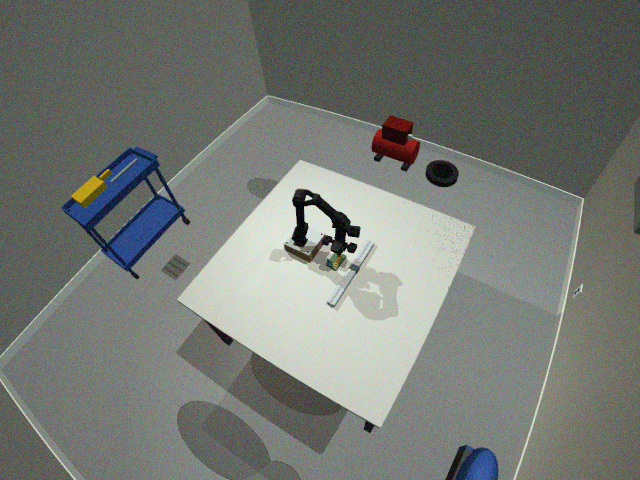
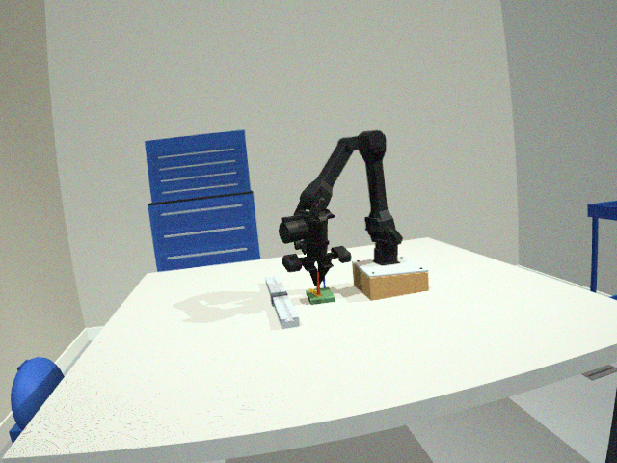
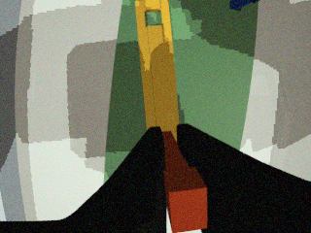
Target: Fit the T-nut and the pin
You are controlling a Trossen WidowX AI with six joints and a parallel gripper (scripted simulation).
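Now: the green tray 30 mm behind my gripper tip, 40 mm to the right of it and 40 mm below it. Also, from my gripper tip: aluminum rail: 110 mm ahead, 40 mm to the right, 20 mm below; then blue pin: 40 mm behind, 60 mm to the right, 20 mm below.
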